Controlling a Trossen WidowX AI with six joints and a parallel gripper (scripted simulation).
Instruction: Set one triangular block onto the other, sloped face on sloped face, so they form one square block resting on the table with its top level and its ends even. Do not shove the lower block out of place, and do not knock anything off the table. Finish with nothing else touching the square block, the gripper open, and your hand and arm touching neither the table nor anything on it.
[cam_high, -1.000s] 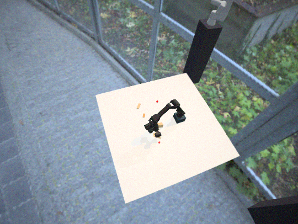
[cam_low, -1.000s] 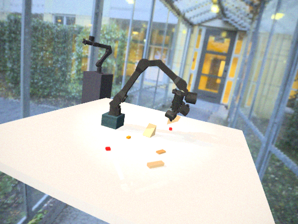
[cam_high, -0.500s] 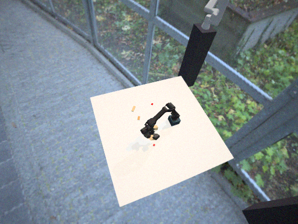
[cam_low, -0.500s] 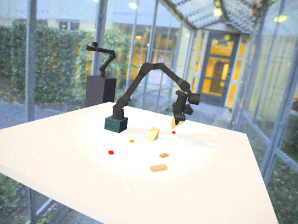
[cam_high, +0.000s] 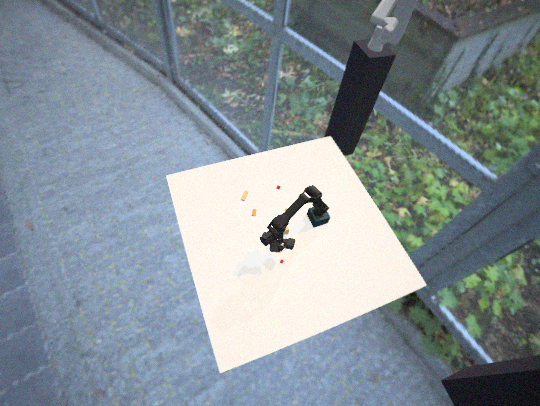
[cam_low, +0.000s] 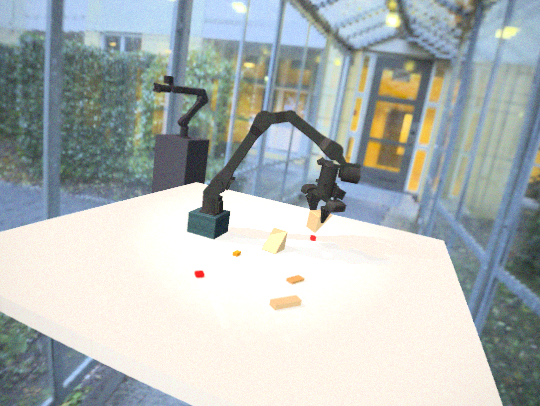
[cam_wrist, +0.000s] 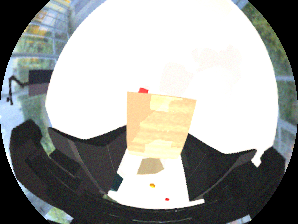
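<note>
My gripper tip is 10 mm past the red cube, 50 mm to the right of it and 90 mm above it. Round my gripper tip: flat tan slab: 60 mm ahead, 460 mm to the right, 90 mm below; then triangular block: 10 mm to the right, 10 mm above; then orange chip: 170 mm behind, 270 mm to the right, 90 mm below.
</note>
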